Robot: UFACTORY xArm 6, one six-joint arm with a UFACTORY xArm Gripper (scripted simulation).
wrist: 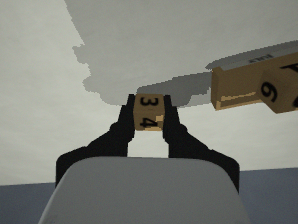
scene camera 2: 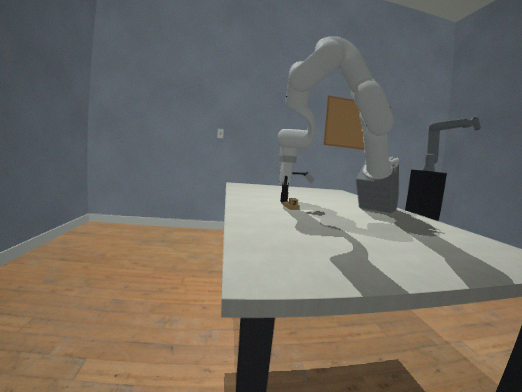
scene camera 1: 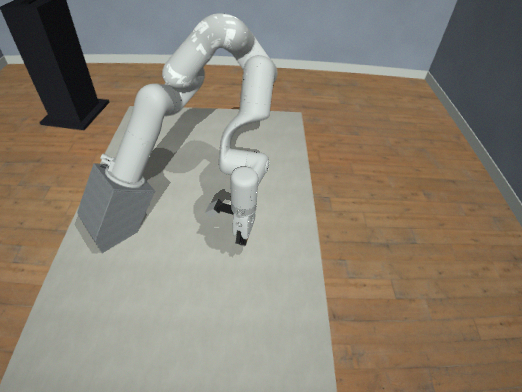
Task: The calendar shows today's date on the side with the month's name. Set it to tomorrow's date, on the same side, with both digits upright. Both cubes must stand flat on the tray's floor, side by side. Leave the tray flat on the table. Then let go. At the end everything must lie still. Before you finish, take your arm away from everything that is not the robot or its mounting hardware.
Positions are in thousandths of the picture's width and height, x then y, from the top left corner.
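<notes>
Scene camera 1 shows the gripper (scene camera 1: 466, 611), and the gripper is visible in the wrist view as well (wrist: 502, 467).
</notes>
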